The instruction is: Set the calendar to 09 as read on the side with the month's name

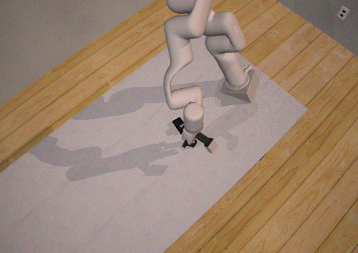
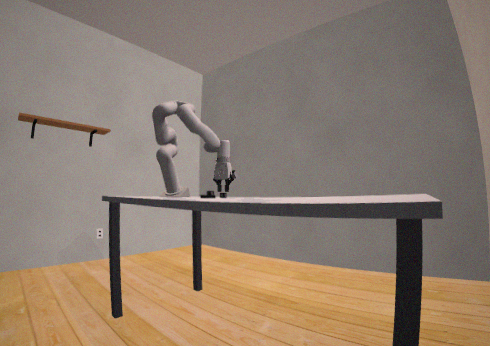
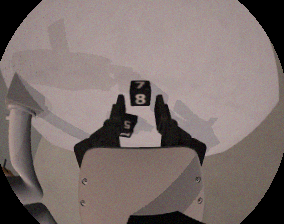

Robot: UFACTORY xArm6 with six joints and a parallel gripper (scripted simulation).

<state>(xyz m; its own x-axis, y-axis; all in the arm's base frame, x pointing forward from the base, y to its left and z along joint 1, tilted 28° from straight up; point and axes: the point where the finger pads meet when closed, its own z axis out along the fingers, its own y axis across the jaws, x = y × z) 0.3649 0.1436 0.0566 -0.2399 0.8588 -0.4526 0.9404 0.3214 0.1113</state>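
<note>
The black date cube is 40 mm below my hand. Round my hand: black cube (10 mm behind, 90 mm to the right, 30 mm below).
</note>
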